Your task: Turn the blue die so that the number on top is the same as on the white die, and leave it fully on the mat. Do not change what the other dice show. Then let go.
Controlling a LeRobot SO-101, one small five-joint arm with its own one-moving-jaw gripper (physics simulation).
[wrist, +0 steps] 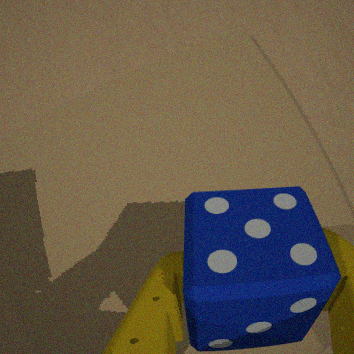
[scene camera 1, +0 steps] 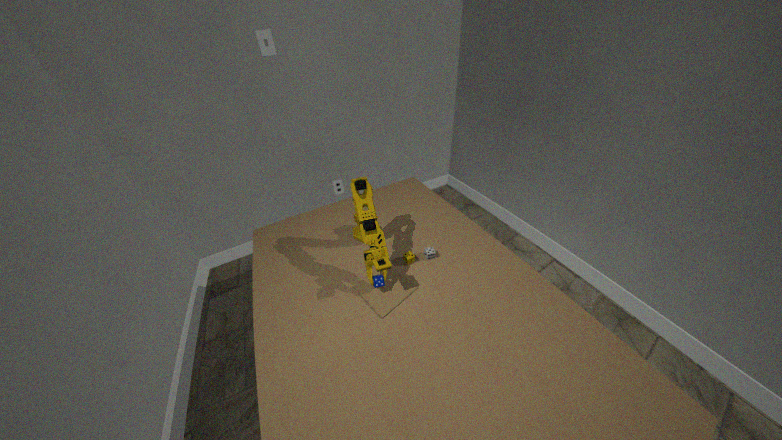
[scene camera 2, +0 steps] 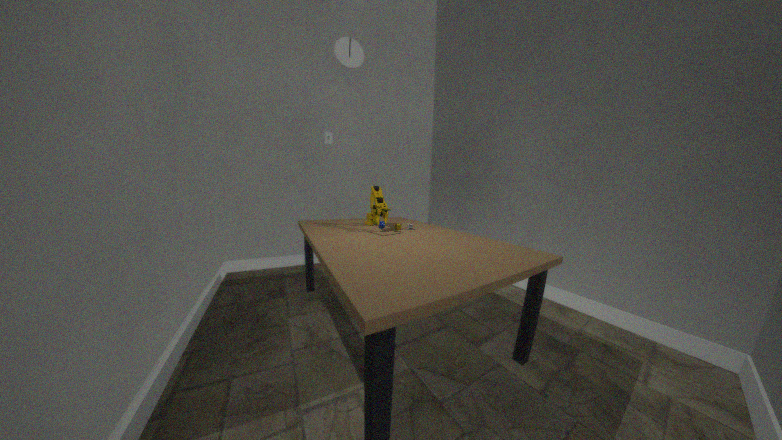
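Seen in the pictures: hand, tool point: (wrist: 186, 269) (scene camera 1: 383, 280) (scene camera 2: 384, 224); arm's base, link origin: (scene camera 2: 374, 224).
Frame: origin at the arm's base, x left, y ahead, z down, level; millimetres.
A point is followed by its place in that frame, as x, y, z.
The blue die (scene camera 1: 378, 281) @(-66, 240, -51) (scene camera 2: 382, 224) @(-67, 246, -44) (wrist: 260, 242) @(-64, 239, -53) is between the two yellow jaws of my gripper (scene camera 1: 377, 278) @(-50, 235, -40) (wrist: 257, 280), which press on its two sides. In the wrist view a face with five white pips and a face with three pips show. In scene camera 1 the five-pip face shows. The die seems to be held above the mat (scene camera 1: 383, 307) @(-82, 295, -4), near its back part. The white die (scene camera 1: 430, 252) @(134, 211, -30) (scene camera 2: 410, 226) @(135, 215, -18) stands on the table to the right; its top number is too small to read surely. The mat's outline is thin and its back part is hidden by the arm and shadow.
A yellow die (scene camera 1: 409, 257) @(64, 194, -30) (scene camera 2: 398, 226) @(62, 198, -19) stands between my gripper and the white die, right of the mat's back part. The wooden table (scene camera 1: 464, 350) @(37, 496, 0) (scene camera 2: 426, 268) @(-182, 759, 0) extends toward the cameras. The arm casts dark shadows on the table and mat.
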